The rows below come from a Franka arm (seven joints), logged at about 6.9 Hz.
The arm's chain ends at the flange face. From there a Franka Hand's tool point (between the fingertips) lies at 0.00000 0.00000 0.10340 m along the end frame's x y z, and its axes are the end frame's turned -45 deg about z.
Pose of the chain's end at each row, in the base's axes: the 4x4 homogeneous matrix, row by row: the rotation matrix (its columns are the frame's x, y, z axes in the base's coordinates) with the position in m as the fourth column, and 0 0 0 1 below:
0.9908 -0.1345 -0.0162 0.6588; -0.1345 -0.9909 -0.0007 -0.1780; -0.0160 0.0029 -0.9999 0.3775; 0 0 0 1
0.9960 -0.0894 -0.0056 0.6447; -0.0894 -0.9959 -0.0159 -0.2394; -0.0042 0.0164 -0.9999 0.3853; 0 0 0 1
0.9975 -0.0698 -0.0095 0.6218; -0.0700 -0.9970 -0.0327 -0.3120; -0.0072 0.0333 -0.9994 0.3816; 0 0 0 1
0.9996 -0.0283 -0.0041 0.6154; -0.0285 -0.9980 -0.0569 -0.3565; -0.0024 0.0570 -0.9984 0.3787; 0 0 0 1
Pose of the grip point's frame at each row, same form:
0.7957 0.6055 -0.0162 0.6571; 0.6056 -0.7958 -0.0007 -0.1781; -0.0134 -0.0093 -0.9999 0.2741; 0 0 0 1
0.7675 0.6411 -0.0056 0.6441; 0.6410 -0.7674 -0.0159 -0.2410; -0.0146 0.0086 -0.9999 0.2819; 0 0 0 1
0.7547 0.6560 -0.0095 0.6208; 0.6555 -0.7545 -0.0327 -0.3154; -0.0286 0.0185 -0.9994 0.2783; 0 0 0 1
0.7268 0.6868 -0.0041 0.6150; 0.6855 -0.7258 -0.0569 -0.3624; -0.0420 0.0386 -0.9984 0.2755; 0 0 0 1

